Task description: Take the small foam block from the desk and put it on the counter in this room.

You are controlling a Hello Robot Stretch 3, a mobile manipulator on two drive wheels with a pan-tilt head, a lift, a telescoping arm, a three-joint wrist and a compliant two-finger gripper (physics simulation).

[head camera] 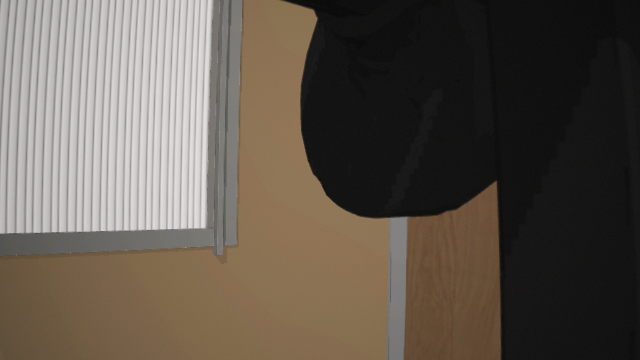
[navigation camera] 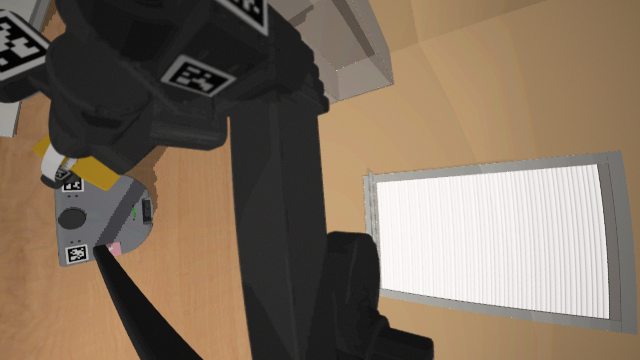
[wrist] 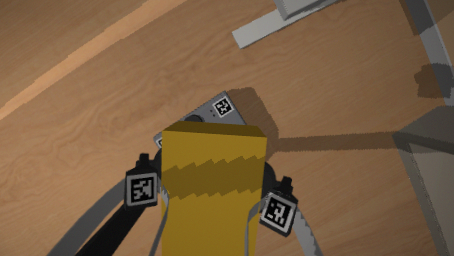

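Seen in the pictures: robot's base, link origin: (navigation camera: 74, 217).
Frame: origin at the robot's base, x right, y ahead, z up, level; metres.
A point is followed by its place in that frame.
Note:
The foam block (navigation camera: 102, 172) @[x 0.095, y -0.038, z 0.867 m] (wrist: 214, 150) is a yellow box, partly hidden by the wrist in the navigation camera view. My gripper (wrist: 215, 170) @[x 0.124, y -0.022, z 0.814 m] is shut on it, with one fingertip pressed to each side. The block hangs in the air above my grey base (navigation camera: 100, 220) @[x -0.017, y -0.076, z 0.160 m] (wrist: 232, 116). Neither block nor gripper shows in the head camera view. A light grey foot (wrist: 260, 32) on the floor at the top of the wrist view looks like part of the desk. I cannot make out the counter for certain.
A grey see-through box (navigation camera: 345, 60) @[x 0.976, y -1.268, z 0.751 m] (wrist: 430, 175) is beyond the wrist, near the tan wall. A window with white blinds (head camera: 105, 115) @[x -0.281, y -1.359, z 1.161 m] (navigation camera: 490, 240) @[x -0.338, y -1.355, z 1.512 m] is in that wall. A grey skirting board (head camera: 398, 290) @[x 0.335, y -1.389, z 0.042 m] borders the wooden floor (head camera: 452, 290) @[x 0.307, y -1.139, z 0.000 m]. My dark arm (navigation camera: 280, 200) @[x 0.047, y -0.083, z 1.172 m] crosses the navigation camera view.

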